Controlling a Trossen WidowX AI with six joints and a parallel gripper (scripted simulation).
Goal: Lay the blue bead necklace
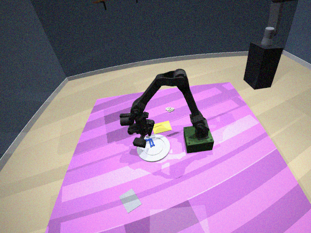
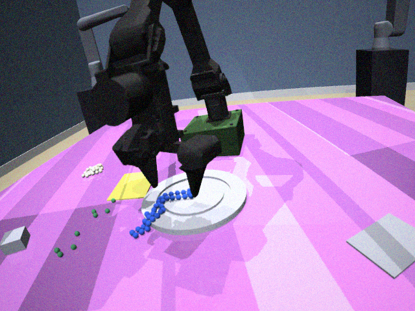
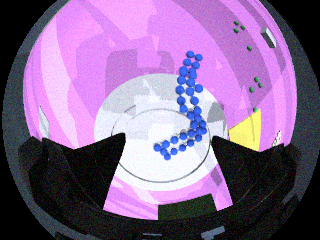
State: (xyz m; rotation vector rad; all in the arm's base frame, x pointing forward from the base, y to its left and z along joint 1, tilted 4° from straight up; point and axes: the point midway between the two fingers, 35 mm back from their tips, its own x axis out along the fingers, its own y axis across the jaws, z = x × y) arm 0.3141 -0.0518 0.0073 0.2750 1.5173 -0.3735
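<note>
Now: the round white bead board 3 cm below my gripper tip, 3 cm behind it and 2 cm to the left of it. The rest, counted from my gripper tip: yellow sheet 14 cm to the right, 10 cm behind, 4 cm below; grey tile 33 cm to the left, 11 cm ahead, 4 cm below; cube 31 cm to the right, 12 cm ahead, 3 cm below.
</note>
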